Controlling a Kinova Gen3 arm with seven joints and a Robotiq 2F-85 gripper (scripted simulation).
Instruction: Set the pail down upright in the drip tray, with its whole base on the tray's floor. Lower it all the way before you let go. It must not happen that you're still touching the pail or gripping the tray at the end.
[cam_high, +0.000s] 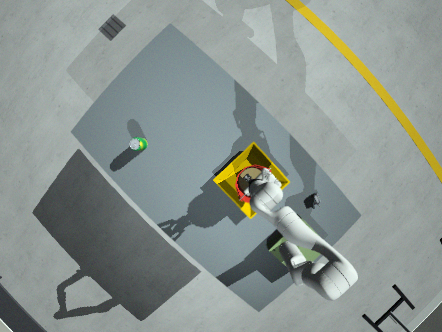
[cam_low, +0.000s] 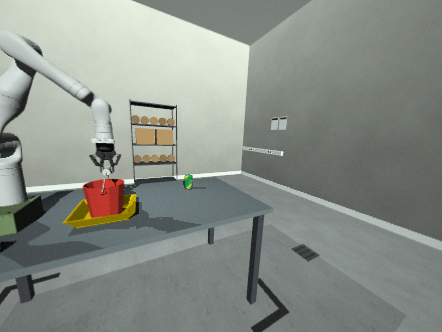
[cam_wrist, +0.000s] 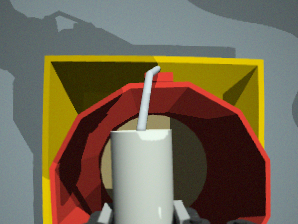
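My hand is 30 mm above the bail handle and 10 mm past it. Round my hand: yellow drip tray: 230 mm below, 20 mm behind; then red pail: 90 mm below, 10 mm behind; then white can: 480 mm ahead, 320 mm to the left, 180 mm below.
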